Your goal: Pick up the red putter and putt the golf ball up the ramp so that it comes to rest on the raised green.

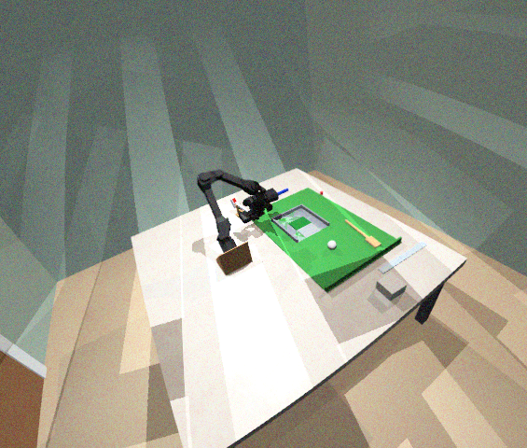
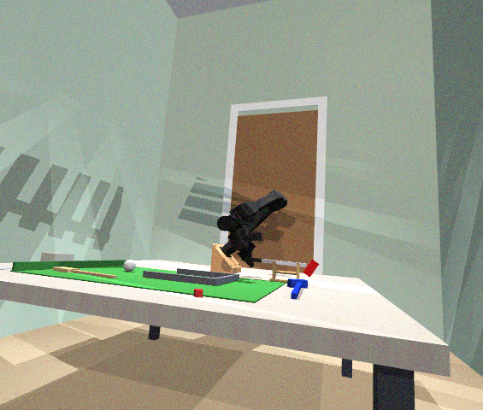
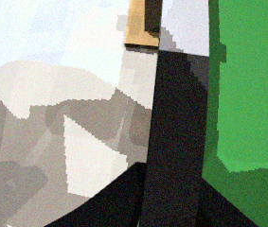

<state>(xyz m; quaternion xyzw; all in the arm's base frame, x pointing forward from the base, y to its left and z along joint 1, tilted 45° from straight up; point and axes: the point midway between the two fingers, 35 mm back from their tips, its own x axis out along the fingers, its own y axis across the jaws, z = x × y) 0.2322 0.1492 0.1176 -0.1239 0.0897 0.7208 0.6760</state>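
Right now the red putter is 10 mm behind my gripper tip, 110 mm to the left of it and 20 mm above it. The rest, counted from my gripper tip: wooden rack: 10 mm behind, 130 mm to the left, 10 mm below; then blue putter: 210 mm ahead, 200 mm to the left, 30 mm below; then grey-walled frame: 200 mm ahead, 130 mm to the right, 40 mm below.
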